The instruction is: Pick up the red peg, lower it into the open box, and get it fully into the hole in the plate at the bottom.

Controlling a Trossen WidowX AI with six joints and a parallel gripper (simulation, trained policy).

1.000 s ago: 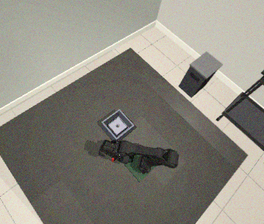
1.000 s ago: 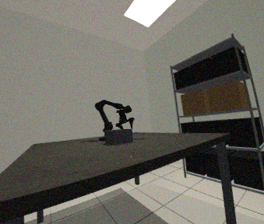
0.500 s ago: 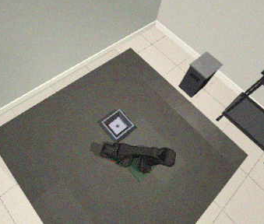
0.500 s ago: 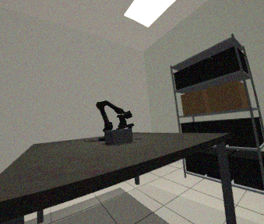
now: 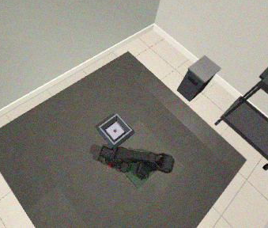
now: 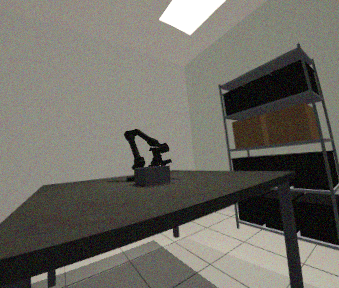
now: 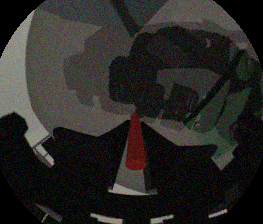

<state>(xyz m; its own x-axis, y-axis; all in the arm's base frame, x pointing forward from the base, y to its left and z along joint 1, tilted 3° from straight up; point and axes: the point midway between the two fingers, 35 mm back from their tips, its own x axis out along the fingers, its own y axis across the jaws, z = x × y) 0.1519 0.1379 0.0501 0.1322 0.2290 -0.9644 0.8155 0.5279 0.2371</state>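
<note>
Right now my gripper tip is 170 mm short of the grey box and 150 mm to the left of it. The rest, counted from my gripper tip: red peg 20 mm above.
</note>
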